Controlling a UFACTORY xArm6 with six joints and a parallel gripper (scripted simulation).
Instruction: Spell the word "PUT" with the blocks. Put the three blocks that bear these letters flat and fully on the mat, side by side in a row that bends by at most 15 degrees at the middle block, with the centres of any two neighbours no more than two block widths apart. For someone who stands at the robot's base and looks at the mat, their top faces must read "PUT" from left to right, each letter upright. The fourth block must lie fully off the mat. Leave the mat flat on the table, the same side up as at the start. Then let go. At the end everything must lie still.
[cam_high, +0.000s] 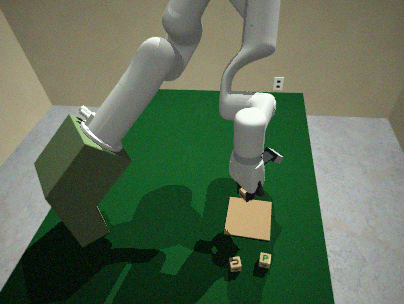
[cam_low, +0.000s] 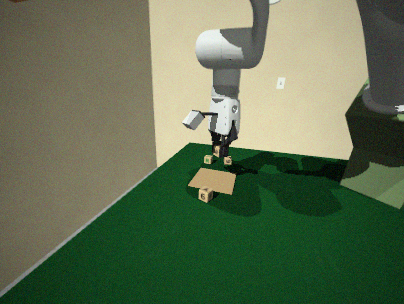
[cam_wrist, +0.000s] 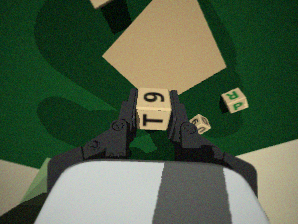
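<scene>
The mat lies 12 cm below my hand, 2 cm ahead of it and 1 cm to the right of it. The rest, counted from my hand: P block: 13 cm to the right, 11 cm ahead, 10 cm below.
</scene>
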